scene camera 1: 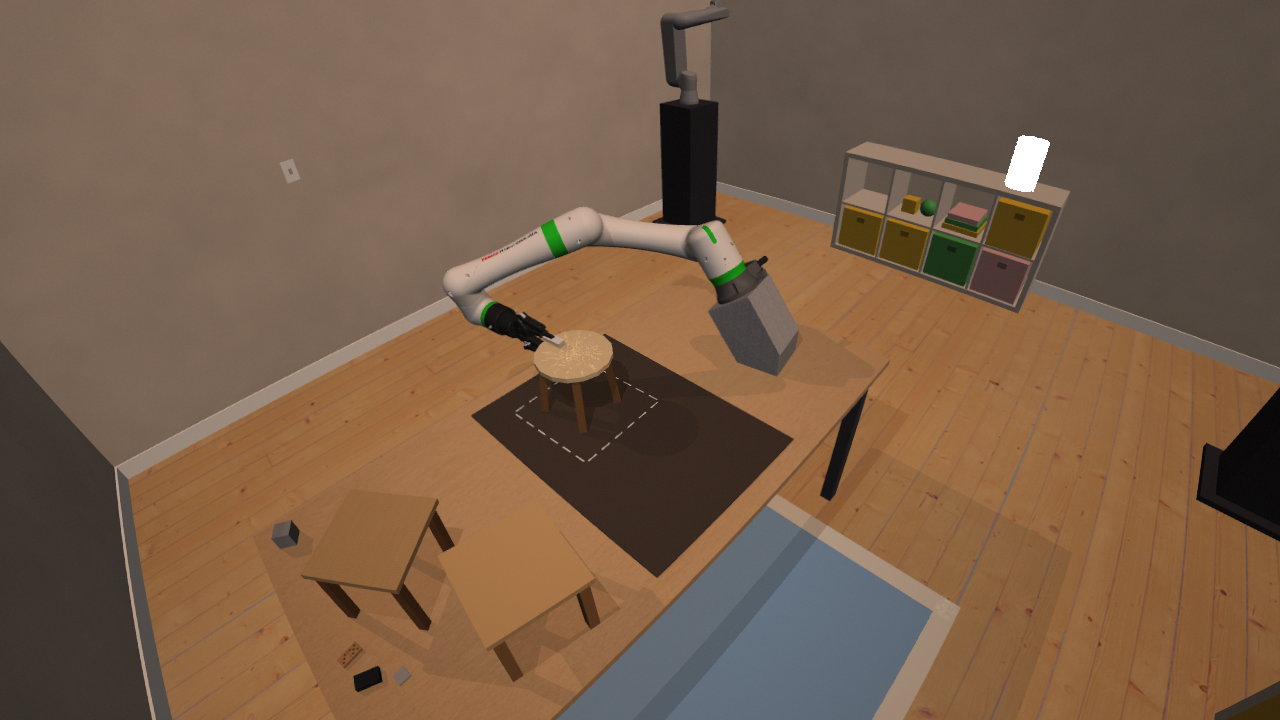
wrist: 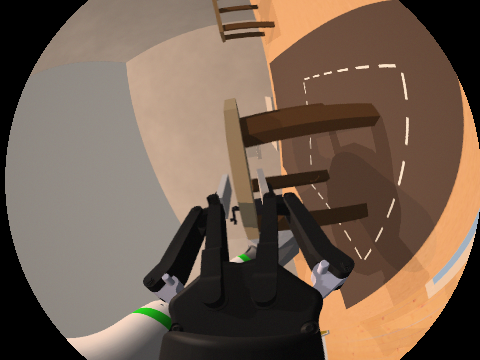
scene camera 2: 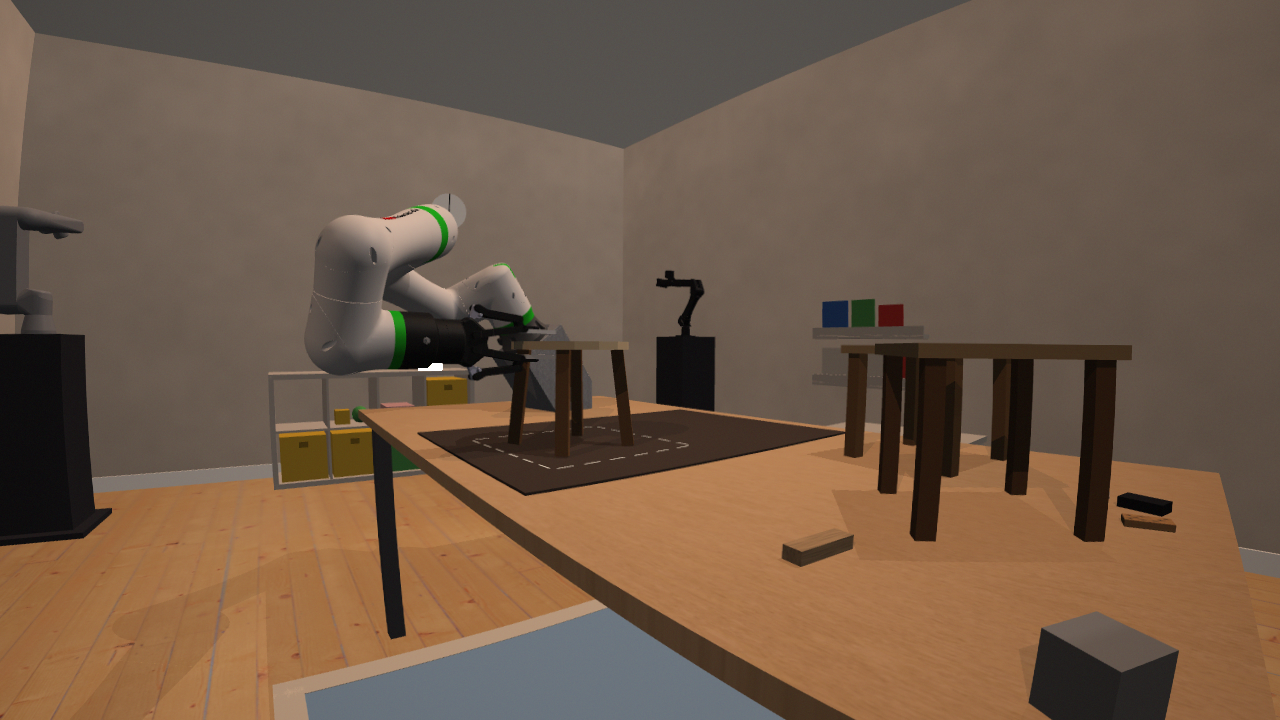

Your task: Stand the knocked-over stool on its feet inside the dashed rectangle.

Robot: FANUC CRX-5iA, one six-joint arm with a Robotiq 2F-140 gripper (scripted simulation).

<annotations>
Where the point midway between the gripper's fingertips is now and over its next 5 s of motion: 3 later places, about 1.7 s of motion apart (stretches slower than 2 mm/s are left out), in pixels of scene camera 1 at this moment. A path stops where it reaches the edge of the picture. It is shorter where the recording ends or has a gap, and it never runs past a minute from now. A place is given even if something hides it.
The gripper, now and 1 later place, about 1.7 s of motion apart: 562,349; 544,333
</annotations>
